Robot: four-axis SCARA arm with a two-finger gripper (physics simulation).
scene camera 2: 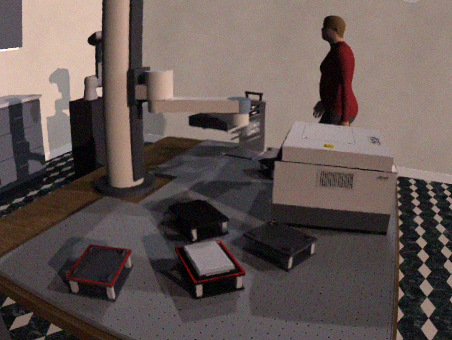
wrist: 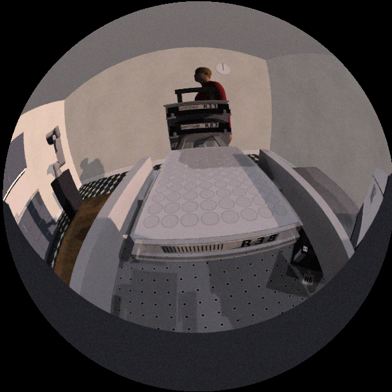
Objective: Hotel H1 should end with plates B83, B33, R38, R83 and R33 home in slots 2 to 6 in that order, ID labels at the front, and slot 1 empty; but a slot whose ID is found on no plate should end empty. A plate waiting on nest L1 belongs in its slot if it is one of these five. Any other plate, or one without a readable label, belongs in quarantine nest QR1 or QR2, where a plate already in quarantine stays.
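Pixels of known places: arm's base, origin of the base link: [scene camera 2: 125,185].
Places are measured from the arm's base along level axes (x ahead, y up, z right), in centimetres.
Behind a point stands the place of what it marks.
Observation:
My gripper [wrist: 206,159] is shut on plate R38 [wrist: 212,192], a pale plate with its ID label toward the camera. In the scene view the dark gripper body [scene camera 2: 207,121] {x 25.8, y 23.4, z -22.3 cm} is beside hotel H1 [scene camera 2: 258,131] {x 34.5, y 12.7, z -59.2 cm} [wrist: 185,91]; the fingers and held plate cannot be made out there. In the wrist view the hotel is straight ahead, beyond the plate's far end. Plate R33 [wrist: 205,107] is in its upper part and plate R83 [wrist: 204,126] below it; the levels lower down are mostly hidden. A white plate [scene camera 2: 208,257] {x 58.0, y 7.7, z 44.9 cm} sits on a red-rimmed nest [scene camera 2: 218,279] {x 62.8, y 6.0, z 50.1 cm}, its label not visible.
Another red-rimmed nest [scene camera 2: 100,265] {x 35.9, y 6.3, z 58.8 cm} holds no plate. Two black nests [scene camera 2: 199,215] {x 44.7, y 6.3, z 22.8 cm} [scene camera 2: 280,240] {x 70.6, y 6.3, z 28.0 cm} stand behind and to the right. A large white instrument [scene camera 2: 334,182] {x 80.9, y 17.0, z 8.2 cm} stands at the right. A tag N6 [wrist: 308,279] lies at lower right. A person [scene camera 2: 339,75] stands behind the table.

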